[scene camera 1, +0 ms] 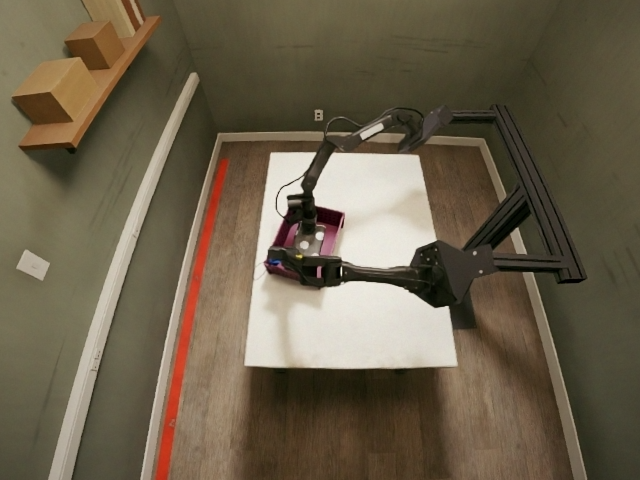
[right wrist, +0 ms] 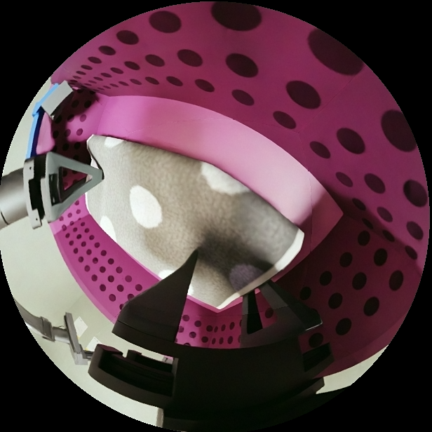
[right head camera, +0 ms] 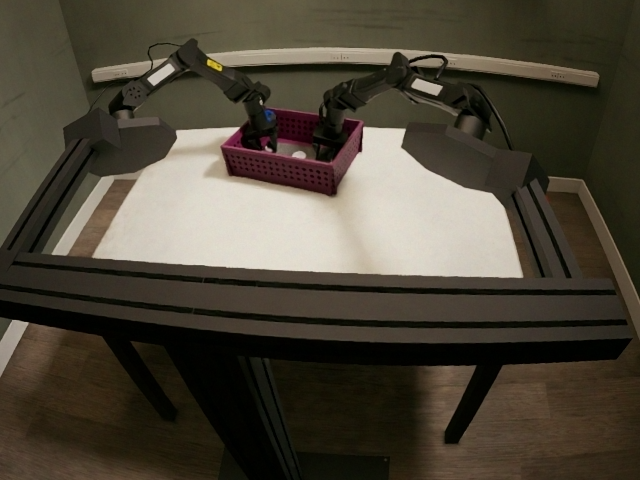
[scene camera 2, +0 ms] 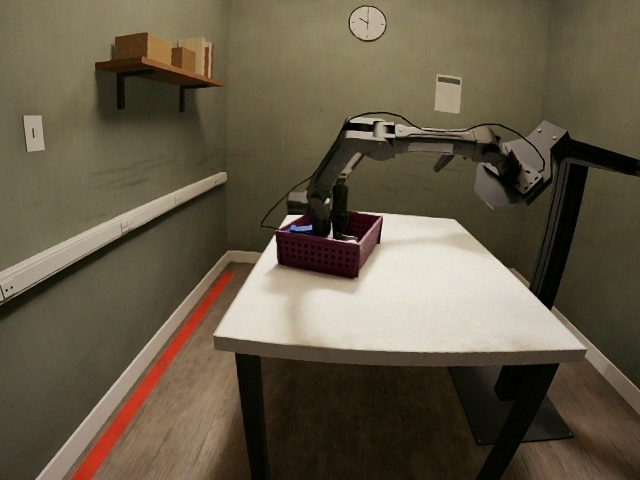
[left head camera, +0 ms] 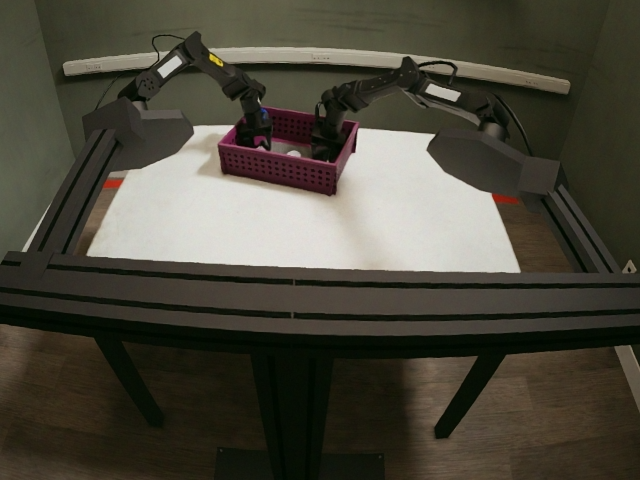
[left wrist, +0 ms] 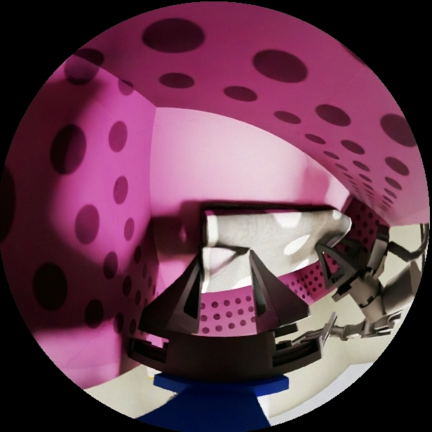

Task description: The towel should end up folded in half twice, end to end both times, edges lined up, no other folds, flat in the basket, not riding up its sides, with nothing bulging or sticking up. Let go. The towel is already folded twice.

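Observation:
The grey towel with white spots (left head camera: 293, 153) (right head camera: 298, 154) (scene camera 1: 319, 236) (left wrist: 280, 230) (right wrist: 165, 190) lies as a folded strip inside the magenta basket (left head camera: 279, 170) (right head camera: 281, 174) (scene camera 2: 317, 258). Its right-hand end looks mostly flat in the right wrist view. In the left wrist view a dark crease crosses the near corner, which looks slightly lifted. My left gripper (left wrist: 225, 255) (right head camera: 262, 147) is partly open, fingertips at that corner. My right gripper (right wrist: 222, 261) (right head camera: 325, 155) is partly open, fingertips at the opposite end's near corner. Neither gripper pinches the cloth. The layers underneath are hidden.
The perforated basket walls stand close around both grippers. The basket is on the white table (left head camera: 232, 227) (scene camera 1: 372, 320) (scene camera 2: 413, 310) near its back edge. Bare basket floor (left wrist: 220, 155) (right wrist: 200, 125) shows beside the towel. A dark frame (left head camera: 310, 299) runs along the table's front.

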